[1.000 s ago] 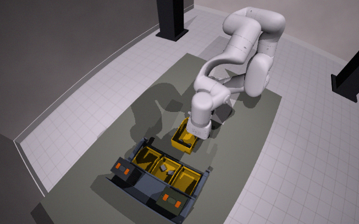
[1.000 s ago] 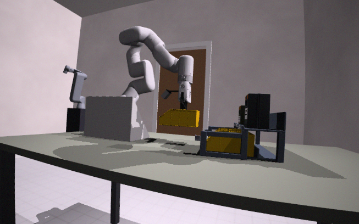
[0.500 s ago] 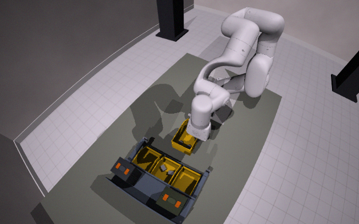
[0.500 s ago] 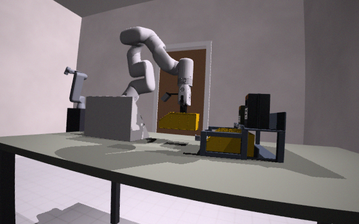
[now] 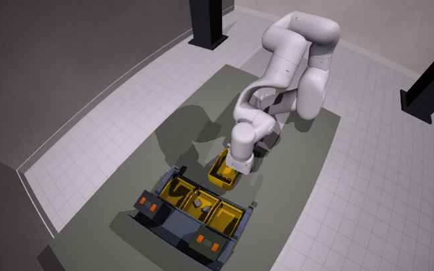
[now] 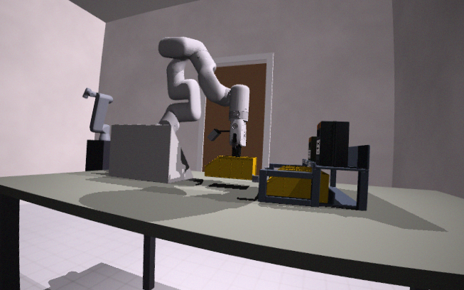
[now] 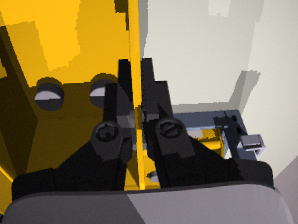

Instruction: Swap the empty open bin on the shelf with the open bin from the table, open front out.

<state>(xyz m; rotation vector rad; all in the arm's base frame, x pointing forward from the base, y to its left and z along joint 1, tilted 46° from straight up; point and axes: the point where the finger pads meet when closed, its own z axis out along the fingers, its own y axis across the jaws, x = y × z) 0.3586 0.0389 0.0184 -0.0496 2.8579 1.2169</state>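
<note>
My hand is 13 cm short of the shelf's front bar, 8 cm above it and 6 cm to the left of it. The rest, counted from my hand: black box 32 cm ahead, 17 cm to the right, 7 cm above.
</note>
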